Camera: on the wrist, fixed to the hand. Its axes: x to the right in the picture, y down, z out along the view.
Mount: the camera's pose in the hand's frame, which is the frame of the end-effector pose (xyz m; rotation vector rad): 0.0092 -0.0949 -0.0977 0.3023 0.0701 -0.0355
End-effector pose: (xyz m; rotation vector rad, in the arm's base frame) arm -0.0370 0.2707 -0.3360 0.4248 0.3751 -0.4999
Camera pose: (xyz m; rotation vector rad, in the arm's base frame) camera -0.1031 0.2382 -0.4509 0.7305 0.3762 -0.5798
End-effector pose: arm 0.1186 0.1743 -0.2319 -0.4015 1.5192 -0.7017
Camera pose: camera 0.0060 0.1155 -0.1818 -0.1769 1.4455 -0.9659
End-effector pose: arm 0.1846 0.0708 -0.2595 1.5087 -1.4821 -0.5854
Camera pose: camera 0.3173 0.0755 -0.2911 1.7710 -1.5426 -0.3346
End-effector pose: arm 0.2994 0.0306 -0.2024 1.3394 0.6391 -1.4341
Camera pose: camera 0.2528 0.1460 -0.2585 1.6257 0.5065 -1.5630
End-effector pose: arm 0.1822 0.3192 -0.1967 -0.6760 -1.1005 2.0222
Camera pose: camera 0.2800 0.4088 -0.1644 -0.5614 -0.7397 2.0607
